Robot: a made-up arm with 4 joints. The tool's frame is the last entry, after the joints. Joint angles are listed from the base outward. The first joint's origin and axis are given. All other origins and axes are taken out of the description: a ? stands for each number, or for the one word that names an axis. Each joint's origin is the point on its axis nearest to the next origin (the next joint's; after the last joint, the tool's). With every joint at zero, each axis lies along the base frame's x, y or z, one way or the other. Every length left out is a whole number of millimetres.
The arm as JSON. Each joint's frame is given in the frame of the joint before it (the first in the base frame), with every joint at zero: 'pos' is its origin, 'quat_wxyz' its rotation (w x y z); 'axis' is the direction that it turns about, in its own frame. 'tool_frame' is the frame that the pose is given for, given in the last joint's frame.
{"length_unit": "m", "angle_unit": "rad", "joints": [
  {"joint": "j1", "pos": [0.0, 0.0, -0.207], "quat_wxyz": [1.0, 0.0, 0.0, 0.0], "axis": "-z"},
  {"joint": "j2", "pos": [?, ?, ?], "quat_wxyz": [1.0, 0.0, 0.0, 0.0], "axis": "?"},
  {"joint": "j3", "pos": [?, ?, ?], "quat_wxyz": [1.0, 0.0, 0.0, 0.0], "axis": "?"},
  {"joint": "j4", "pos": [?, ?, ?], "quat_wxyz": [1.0, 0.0, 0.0, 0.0], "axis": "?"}
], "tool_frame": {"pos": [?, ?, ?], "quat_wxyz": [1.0, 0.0, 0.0, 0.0]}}
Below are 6 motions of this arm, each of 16 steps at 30 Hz.
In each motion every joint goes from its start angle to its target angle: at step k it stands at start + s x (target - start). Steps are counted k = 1, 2, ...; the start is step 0. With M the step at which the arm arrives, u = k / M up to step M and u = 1 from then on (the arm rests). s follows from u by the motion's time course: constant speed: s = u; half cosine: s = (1 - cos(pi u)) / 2; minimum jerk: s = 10 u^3 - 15 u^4 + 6 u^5.
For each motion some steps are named. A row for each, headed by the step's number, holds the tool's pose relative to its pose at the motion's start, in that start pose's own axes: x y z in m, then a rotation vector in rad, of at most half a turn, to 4 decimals.
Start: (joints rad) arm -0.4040 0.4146 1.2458 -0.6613
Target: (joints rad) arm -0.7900 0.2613 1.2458 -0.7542
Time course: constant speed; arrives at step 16
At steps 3, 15, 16:
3: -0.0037 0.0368 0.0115 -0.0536 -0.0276 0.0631
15: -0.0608 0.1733 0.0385 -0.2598 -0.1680 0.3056
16: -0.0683 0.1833 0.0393 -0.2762 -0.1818 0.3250

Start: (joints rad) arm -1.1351 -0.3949 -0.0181 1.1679
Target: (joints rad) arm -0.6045 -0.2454 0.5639 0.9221
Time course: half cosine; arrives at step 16
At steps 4, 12, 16:
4: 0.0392 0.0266 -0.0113 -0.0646 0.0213 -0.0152
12: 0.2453 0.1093 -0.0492 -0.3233 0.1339 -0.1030
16: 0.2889 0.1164 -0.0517 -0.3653 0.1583 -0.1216

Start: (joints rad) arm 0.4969 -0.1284 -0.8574 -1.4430
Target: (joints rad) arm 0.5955 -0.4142 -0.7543 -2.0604
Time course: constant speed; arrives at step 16
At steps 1, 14, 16:
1: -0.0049 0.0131 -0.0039 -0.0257 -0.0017 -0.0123
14: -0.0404 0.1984 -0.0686 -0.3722 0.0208 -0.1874
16: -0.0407 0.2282 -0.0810 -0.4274 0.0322 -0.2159

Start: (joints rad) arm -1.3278 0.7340 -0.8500 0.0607
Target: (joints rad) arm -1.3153 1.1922 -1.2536 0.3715
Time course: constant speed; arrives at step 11
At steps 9, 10, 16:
9: 0.1286 0.2042 0.0383 -0.0646 0.1394 -0.3636
10: 0.1414 0.2289 0.0370 -0.0769 0.1433 -0.4034
16: 0.1538 0.2539 0.0346 -0.0903 0.1449 -0.4425

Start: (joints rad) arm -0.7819 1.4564 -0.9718 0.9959
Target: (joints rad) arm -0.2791 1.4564 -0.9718 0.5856
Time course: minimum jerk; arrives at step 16
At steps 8, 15, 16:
8: 0.1271 0.0573 0.0853 -0.0636 0.1069 -0.1786
15: 0.2794 0.0748 0.1573 -0.1225 0.2480 -0.3321
16: 0.2801 0.0747 0.1576 -0.1227 0.2487 -0.3327

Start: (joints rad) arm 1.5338 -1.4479 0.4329 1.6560
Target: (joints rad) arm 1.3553 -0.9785 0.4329 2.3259
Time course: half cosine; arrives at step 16
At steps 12, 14, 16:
12: 0.0579 -0.2029 -0.0105 0.8670 -0.0659 -0.3076
14: 0.0592 -0.2199 -0.0252 0.9744 -0.0836 -0.3483
16: 0.0595 -0.2252 -0.0308 1.0119 -0.0903 -0.3628

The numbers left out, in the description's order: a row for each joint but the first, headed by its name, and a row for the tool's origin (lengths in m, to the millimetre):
j2: xyz -0.007 0.292 0.0, axis +y
j3: xyz -0.039 0.0 0.412, axis +z
j4: xyz -0.171 -0.117 0.0, axis +x
tool: xyz 0.0 -0.022 0.35

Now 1 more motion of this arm.
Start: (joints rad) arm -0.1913 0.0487 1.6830 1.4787
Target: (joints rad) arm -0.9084 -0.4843 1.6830 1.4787
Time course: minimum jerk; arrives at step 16
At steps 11, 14, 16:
11: 0.1459 0.1729 -0.3296 -0.4329 0.5768 0.1055
14: 0.1325 0.1960 -0.4022 -0.5161 0.6857 0.1577
16: 0.1304 0.1980 -0.4091 -0.5241 0.6961 0.1634

